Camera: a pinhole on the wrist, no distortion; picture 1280 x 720 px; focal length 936.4 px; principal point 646.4 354.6 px. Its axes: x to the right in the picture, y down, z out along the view. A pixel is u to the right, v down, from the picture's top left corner.
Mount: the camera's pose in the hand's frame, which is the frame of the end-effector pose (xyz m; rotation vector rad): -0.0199 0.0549 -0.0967 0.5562 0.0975 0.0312
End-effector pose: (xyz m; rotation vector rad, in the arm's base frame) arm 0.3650 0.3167 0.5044 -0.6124 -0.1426 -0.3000
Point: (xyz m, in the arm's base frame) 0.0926 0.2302 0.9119
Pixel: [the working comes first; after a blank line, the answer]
In the camera's frame: -0.1843 -0.1598 0.5410

327.3 78.0
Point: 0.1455 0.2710 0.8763
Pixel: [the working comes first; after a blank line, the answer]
In the camera's frame: -0.1474 -0.1061 0.5025

371.8 156.9
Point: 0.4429 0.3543 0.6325
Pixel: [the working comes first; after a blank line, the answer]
In the camera's frame: 0.0901 0.0556 0.2336

1007.5 577.4
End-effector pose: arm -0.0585 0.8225 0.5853 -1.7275 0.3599 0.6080
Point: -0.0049 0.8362 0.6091
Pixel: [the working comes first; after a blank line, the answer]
In the camera's frame: 0.0368 -0.0402 0.1416

889.9 89.0
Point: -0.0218 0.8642 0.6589
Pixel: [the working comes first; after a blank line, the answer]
In the camera's frame: -0.0071 -0.0600 0.1766

608.9 36.7
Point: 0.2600 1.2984 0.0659
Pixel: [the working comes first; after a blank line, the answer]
In the camera's frame: 0.5692 0.3633 0.5059

outside the picture
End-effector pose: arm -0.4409 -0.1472 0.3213 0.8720 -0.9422 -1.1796
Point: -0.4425 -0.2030 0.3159
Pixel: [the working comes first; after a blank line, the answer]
In the camera's frame: 0.0612 -0.0069 0.1285

1092.1 304.6
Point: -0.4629 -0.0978 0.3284
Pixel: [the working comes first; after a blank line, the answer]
In the camera's frame: -0.0427 0.0213 0.1204

314.6 519.9
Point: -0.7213 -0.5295 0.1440
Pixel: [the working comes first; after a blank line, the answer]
In the camera's frame: 0.2880 -0.1573 0.5024

1183.2 61.4
